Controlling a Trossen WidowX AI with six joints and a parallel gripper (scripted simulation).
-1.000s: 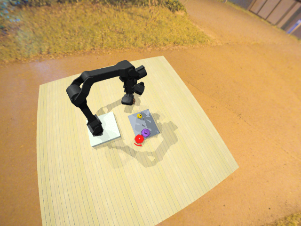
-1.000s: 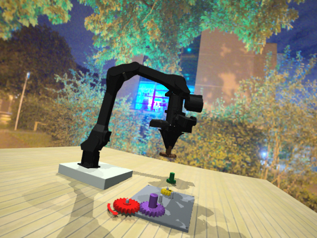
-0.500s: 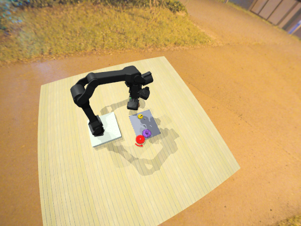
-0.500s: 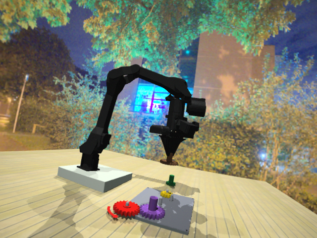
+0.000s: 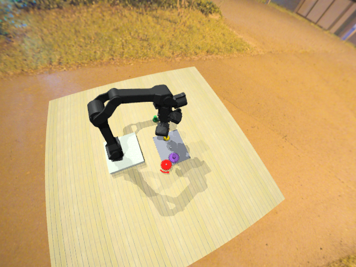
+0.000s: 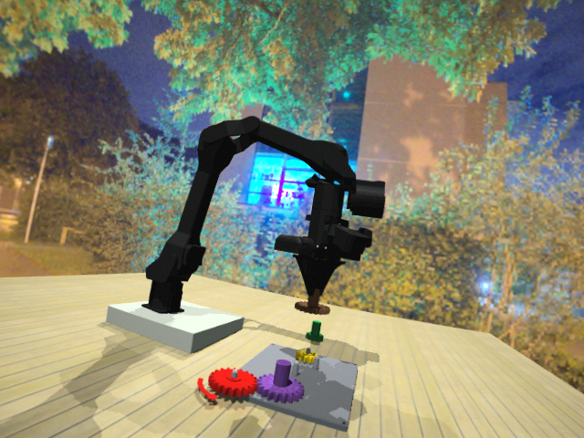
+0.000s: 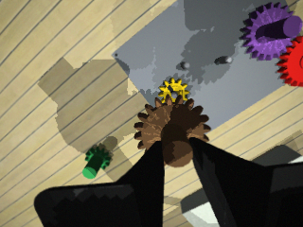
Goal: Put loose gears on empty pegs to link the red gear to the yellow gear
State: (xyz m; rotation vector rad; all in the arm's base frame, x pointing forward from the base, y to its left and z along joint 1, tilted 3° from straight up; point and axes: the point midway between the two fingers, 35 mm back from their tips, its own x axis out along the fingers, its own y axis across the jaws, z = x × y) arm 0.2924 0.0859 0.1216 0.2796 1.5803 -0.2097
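Right now the green gear is 4 cm behind my gripper tip, 14 cm to the left of it and 10 cm below it. From my gripper tip the other things lie so: yellow gear 1 cm ahead, 2 cm to the right, 10 cm below; then purple gear 3 cm ahead, 15 cm to the right, 10 cm below; then brown gear 1 cm below.
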